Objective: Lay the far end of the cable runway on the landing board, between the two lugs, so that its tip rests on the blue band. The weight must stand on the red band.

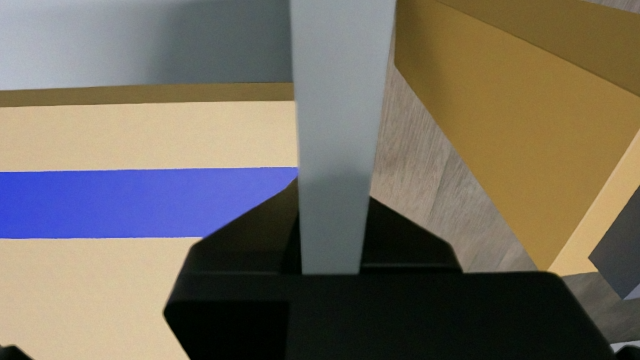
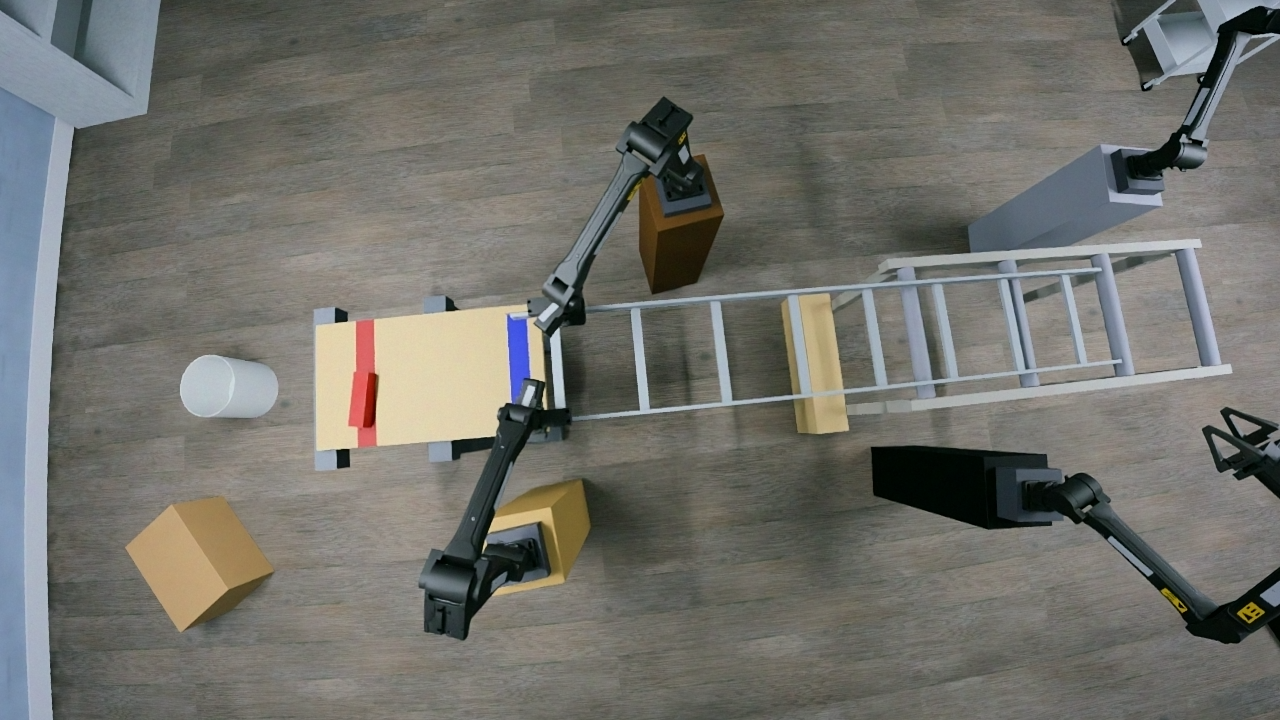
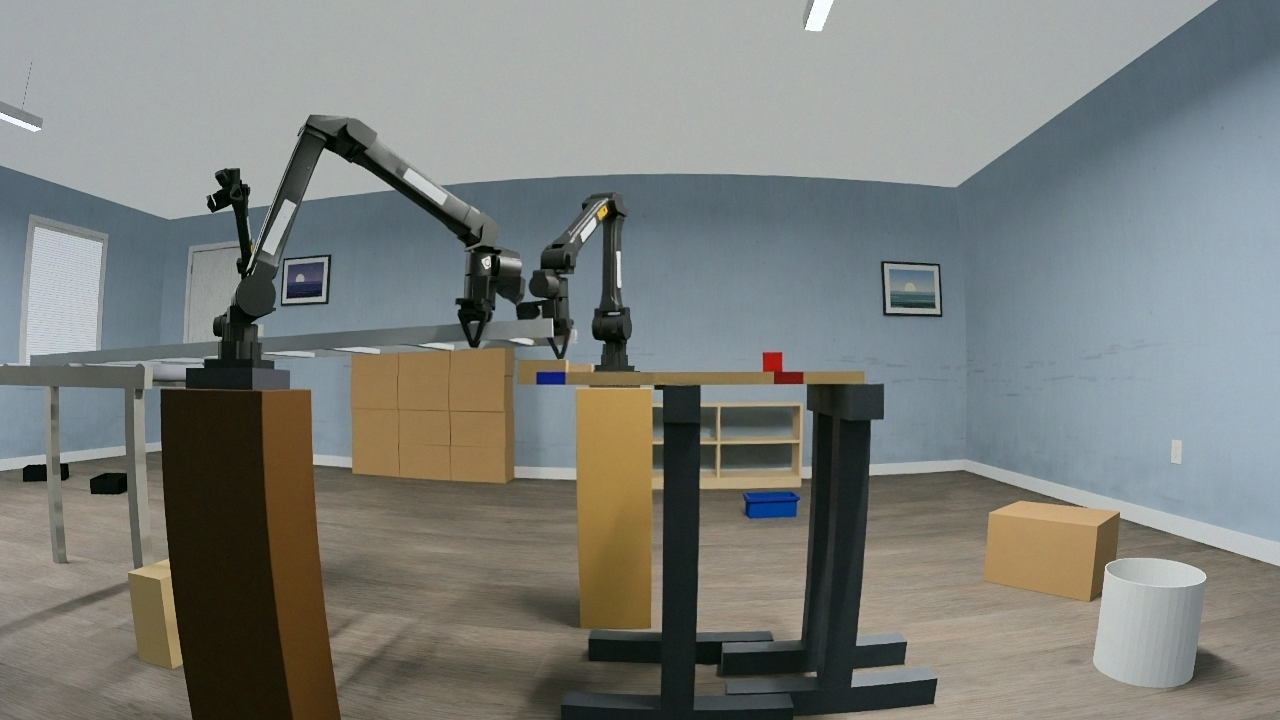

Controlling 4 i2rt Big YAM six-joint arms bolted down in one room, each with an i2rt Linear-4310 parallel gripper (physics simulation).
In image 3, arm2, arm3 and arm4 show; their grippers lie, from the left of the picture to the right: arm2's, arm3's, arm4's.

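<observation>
The runway (image 1: 332, 125) (image 2: 638, 358) (image 3: 402, 338) has grey rails and rungs; its tip hangs above the landing board (image 1: 100, 300) (image 2: 429, 376) (image 3: 671, 377), over the blue band (image 1: 125, 205) (image 2: 518, 358) (image 3: 550, 377), a gap below. A tan lug (image 3: 542, 365) shows. The red weight (image 2: 361, 399) (image 3: 772, 360) stands upright on the red band (image 2: 365, 344) (image 3: 788, 377). Arm4's gripper (image 1: 330, 215) (image 3: 559, 344) is shut on one rail near its tip. Arm3's gripper (image 3: 474, 335) is shut on the other rail. Arm2's gripper (image 3: 214, 198) is raised far back, its fingers unclear. Arm1 cannot be placed.
The runway's other part lies over a grey roller frame (image 2: 1109, 313); a tan beam (image 2: 827, 358) is below it. Brown (image 2: 675, 246), yellow (image 2: 559, 528) and black (image 2: 939, 483) pillars flank the runway. At the right edge, an unnumbered arm's gripper (image 2: 1219, 420) looks open.
</observation>
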